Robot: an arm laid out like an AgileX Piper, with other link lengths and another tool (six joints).
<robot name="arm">
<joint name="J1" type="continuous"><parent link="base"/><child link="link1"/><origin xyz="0 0 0.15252"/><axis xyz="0 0 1"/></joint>
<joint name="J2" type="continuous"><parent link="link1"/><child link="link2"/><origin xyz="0 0 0"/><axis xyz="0 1 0"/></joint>
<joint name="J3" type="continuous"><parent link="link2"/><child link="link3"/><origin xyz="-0.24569 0 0.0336"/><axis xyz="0 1 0"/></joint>
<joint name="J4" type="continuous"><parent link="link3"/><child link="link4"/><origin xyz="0.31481 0 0.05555"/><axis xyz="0.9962 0 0.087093"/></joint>
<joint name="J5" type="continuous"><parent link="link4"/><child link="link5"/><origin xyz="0 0 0"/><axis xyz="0 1 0"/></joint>
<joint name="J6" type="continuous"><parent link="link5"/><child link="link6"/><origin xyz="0.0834 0 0.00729"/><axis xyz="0.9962 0 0.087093"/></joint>
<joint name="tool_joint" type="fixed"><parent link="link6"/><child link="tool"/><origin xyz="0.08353 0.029 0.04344" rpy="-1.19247 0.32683 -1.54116"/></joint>
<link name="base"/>
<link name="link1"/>
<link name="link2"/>
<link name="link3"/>
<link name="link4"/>
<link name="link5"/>
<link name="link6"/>
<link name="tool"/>
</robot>
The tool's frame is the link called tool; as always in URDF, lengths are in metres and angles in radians. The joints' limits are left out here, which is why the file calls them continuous.
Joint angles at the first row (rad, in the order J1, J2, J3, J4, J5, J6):
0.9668, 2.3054, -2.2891, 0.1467, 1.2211, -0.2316
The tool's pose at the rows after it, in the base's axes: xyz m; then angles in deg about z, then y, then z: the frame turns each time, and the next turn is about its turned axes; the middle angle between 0 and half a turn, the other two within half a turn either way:
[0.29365, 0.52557, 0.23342, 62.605, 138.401, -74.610]
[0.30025, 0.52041, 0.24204, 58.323, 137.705, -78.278]
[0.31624, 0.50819, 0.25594, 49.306, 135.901, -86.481]
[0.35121, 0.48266, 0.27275, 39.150, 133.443, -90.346]
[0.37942, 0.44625, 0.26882, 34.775, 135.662, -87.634]
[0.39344, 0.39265, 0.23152, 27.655, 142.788, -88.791]
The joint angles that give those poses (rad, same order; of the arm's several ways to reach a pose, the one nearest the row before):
0.9668, 2.2911, -2.2890, 0.1375, 1.2211, -0.2316
0.9668, 2.2727, -2.2890, 0.0851, 1.2211, -0.2068
0.9648, 2.2428, -2.2890, -0.0332, 1.2211, -0.1656
0.9205, 2.2116, -2.2858, -0.1278, 1.2211, -0.0838
0.8403, 2.1563, -2.1965, -0.1035, 1.2211, -0.0462
0.7570, 2.0606, -1.9745, -0.0965, 1.2211, -0.0176

